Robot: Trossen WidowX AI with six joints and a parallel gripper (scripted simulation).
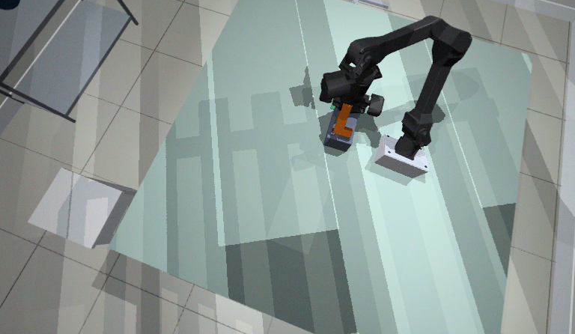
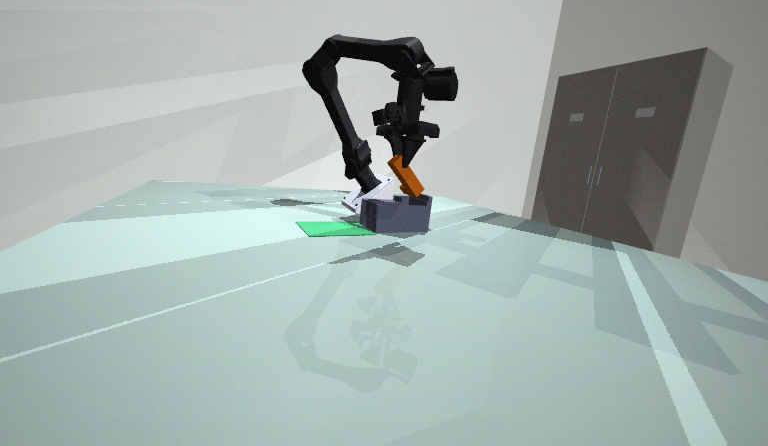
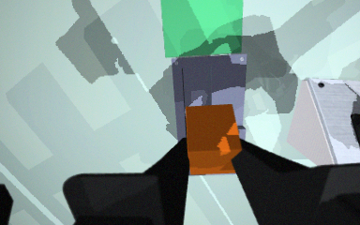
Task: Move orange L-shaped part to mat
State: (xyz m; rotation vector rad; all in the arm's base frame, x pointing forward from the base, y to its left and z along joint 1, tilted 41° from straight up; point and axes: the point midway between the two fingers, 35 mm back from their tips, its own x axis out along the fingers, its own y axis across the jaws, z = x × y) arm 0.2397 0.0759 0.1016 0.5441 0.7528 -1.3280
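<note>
My gripper tip is now 17 cm above the green mat, 15 cm to the left of it and 1 cm short of it. Round my gripper tip: orange L-shaped part (3 cm to the left, 3 cm below, 2 cm behind).
</note>
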